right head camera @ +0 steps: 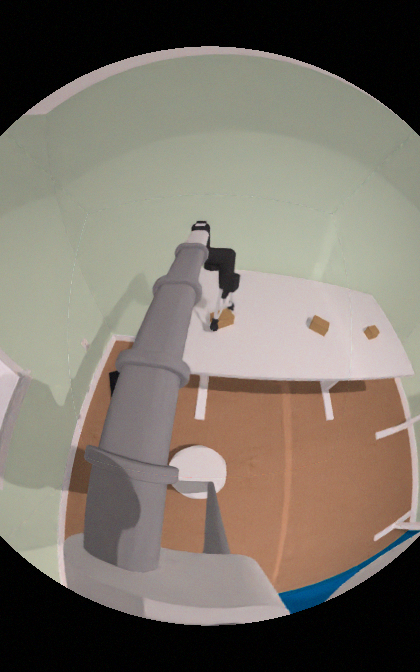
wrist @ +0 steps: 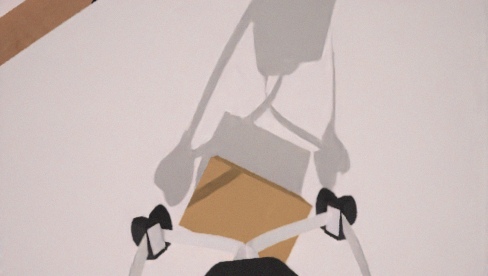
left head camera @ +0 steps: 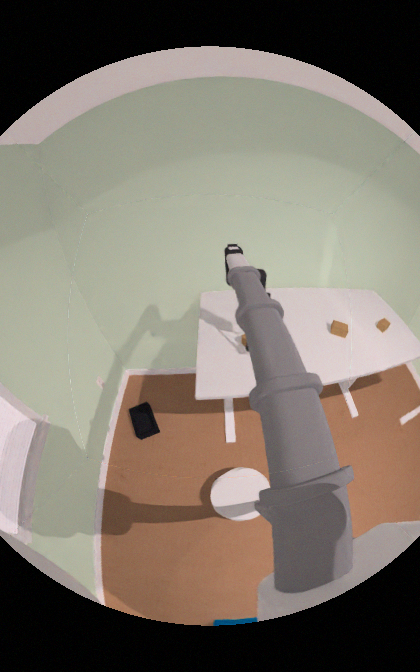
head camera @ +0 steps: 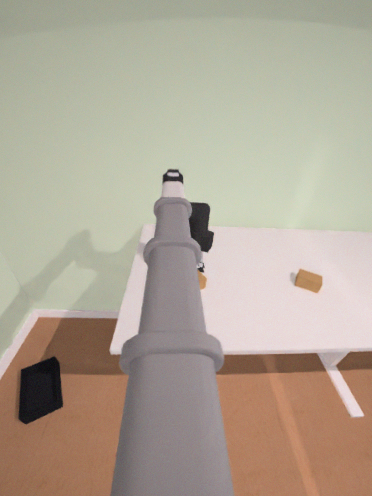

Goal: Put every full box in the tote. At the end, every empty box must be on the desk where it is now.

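A brown cardboard box (head camera: 201, 281) (left head camera: 244, 341) (right head camera: 226, 320) (wrist: 240, 200) is at the left of the white desk (head camera: 260, 320) (left head camera: 220, 372) (right head camera: 280, 357) (wrist: 75, 150), its shadow beside it. My gripper (right head camera: 222, 315) (wrist: 244, 213) is open around it, with a narrow gap at each finger in the wrist view. The arm hides part of the box in the head view. A second box (head camera: 308, 281) (left head camera: 339, 328) (right head camera: 319, 325) is further right; a smaller-looking third (left head camera: 383, 325) (right head camera: 371, 332) is near the right end. The black tote (head camera: 41, 390) (left head camera: 144, 421) (right head camera: 114, 383) is on the floor left of the desk. Box contents cannot be seen.
A round white object (left head camera: 239, 492) (right head camera: 200, 470) is on the floor in front of the desk. A green wall is behind the desk, another at the left. A blue item (right head camera: 320, 595) shows at the lower right. White desk legs (left head camera: 229, 425) (right head camera: 201, 400) reach the floor.
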